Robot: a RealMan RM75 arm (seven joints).
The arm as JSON. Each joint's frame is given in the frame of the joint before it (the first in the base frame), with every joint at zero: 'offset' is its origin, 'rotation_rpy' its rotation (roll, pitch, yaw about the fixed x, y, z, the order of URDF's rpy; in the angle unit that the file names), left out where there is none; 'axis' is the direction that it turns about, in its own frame. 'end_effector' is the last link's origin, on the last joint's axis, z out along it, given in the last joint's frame.
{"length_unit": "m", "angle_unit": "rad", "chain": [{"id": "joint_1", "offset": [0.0, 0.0, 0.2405], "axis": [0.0, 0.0, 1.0]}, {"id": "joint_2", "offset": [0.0, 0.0, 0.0], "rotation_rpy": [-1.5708, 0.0, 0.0], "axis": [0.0, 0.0, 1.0]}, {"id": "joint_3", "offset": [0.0, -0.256, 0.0], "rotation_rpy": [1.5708, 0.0, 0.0], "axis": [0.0, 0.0, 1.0]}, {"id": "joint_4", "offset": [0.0, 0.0, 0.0], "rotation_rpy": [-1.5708, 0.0, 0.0], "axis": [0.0, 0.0, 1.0]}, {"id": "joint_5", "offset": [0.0, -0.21, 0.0], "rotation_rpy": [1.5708, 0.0, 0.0], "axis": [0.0, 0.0, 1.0]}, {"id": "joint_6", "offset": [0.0, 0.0, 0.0], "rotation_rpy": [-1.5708, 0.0, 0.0], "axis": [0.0, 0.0, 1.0]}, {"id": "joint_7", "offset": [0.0, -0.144, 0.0], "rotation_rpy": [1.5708, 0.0, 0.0], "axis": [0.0, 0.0, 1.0]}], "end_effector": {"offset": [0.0, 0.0, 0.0]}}
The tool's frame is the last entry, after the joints.
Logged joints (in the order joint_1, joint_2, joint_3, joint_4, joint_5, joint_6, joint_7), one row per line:
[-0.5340 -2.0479 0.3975 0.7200 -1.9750 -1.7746 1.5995]
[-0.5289 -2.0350 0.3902 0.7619 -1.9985 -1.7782 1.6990]
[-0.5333 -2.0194 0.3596 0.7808 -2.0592 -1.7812 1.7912]
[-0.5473 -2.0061 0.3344 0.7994 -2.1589 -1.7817 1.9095]
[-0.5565 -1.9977 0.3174 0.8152 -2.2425 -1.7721 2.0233]
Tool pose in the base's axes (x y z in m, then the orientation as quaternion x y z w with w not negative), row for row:
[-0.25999 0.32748 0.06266 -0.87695 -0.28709 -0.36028 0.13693]
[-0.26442 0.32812 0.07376 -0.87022 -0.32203 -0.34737 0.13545]
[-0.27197 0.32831 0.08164 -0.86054 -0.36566 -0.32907 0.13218]
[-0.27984 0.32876 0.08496 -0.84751 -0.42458 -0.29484 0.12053]
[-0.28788 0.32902 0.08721 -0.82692 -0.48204 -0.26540 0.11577]
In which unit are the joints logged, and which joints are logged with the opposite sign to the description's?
The joints are logged in radians. Opposite sign: joint_5, joint_6, joint_7.
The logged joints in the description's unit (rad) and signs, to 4 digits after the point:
[-0.5340 -2.0479 0.3975 0.7200 1.9750 1.7746 -1.5995]
[-0.5289 -2.0350 0.3902 0.7619 1.9985 1.7782 -1.6990]
[-0.5333 -2.0194 0.3596 0.7808 2.0592 1.7812 -1.7912]
[-0.5473 -2.0061 0.3344 0.7994 2.1589 1.7817 -1.9095]
[-0.5565 -1.9977 0.3174 0.8152 2.2425 1.7721 -2.0233]

